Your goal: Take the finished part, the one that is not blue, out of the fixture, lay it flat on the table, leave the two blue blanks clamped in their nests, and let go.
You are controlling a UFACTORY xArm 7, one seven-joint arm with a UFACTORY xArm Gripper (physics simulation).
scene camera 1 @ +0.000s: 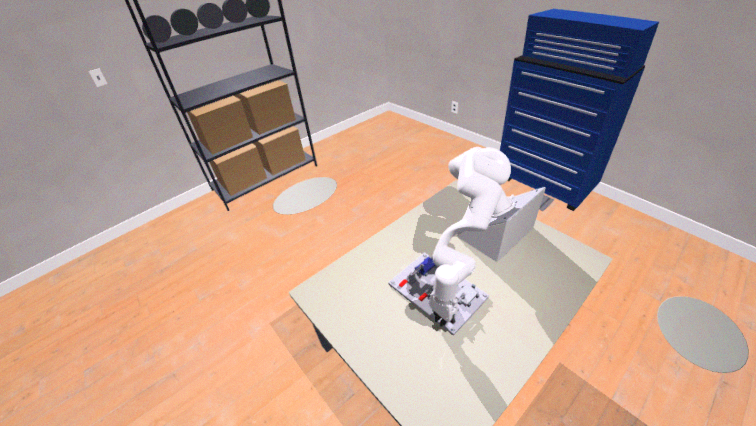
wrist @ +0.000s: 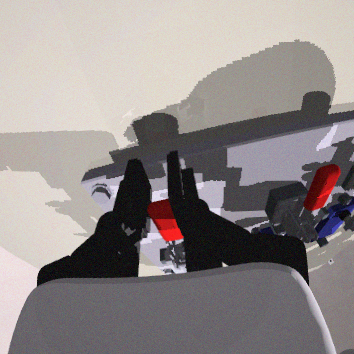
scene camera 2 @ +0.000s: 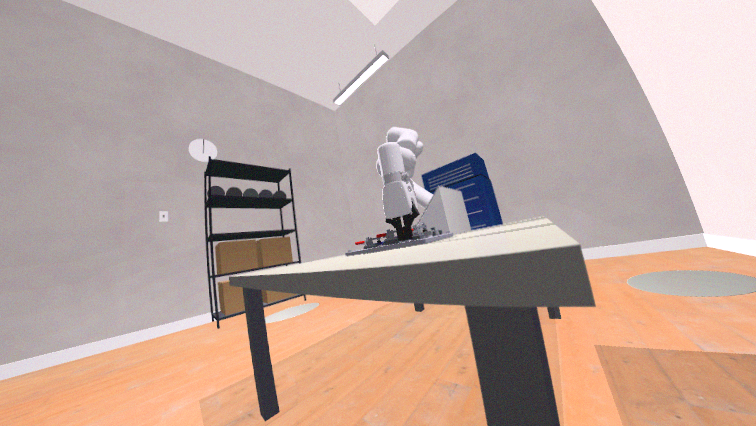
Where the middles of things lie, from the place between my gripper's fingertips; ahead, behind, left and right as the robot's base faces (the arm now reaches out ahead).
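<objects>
Fixture plate [scene camera 1: 413, 292]: my gripper 10 mm above it, 100 mm past it, 120 mm to the left of it.
</objects>
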